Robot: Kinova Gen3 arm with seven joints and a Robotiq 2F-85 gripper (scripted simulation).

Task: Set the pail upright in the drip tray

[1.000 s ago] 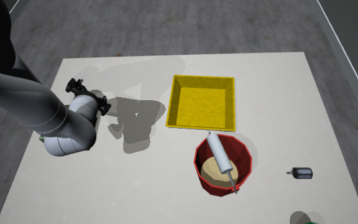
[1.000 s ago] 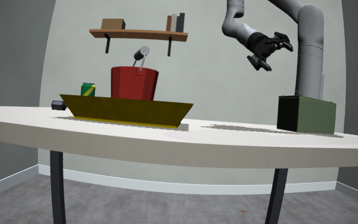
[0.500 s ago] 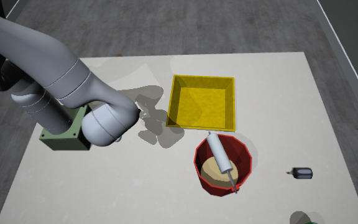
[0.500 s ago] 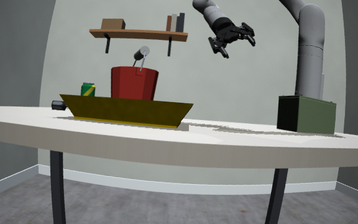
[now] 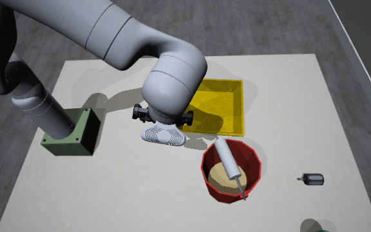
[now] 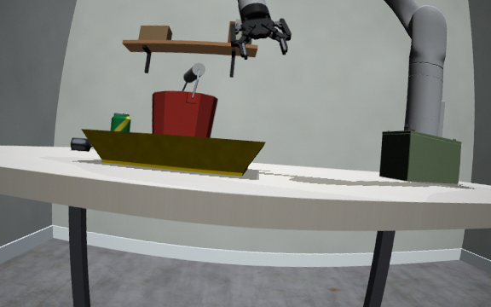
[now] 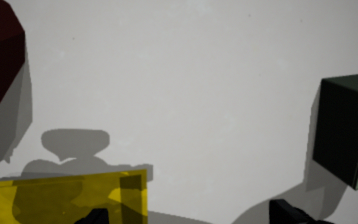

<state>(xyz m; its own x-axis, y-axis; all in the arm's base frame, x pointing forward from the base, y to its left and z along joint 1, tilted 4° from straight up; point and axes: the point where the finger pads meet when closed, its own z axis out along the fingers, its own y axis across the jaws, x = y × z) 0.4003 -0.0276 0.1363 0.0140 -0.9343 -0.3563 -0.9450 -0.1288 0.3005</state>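
My hand is 19 cm short of the wire bail, 7 cm to the left of it and 7 cm above it. Also, from my hand: red pail 19 cm ahead, 13 cm below, 6 cm to the right; yellow drip tray 25 cm below, 23 cm to the left, 11 cm ahead.
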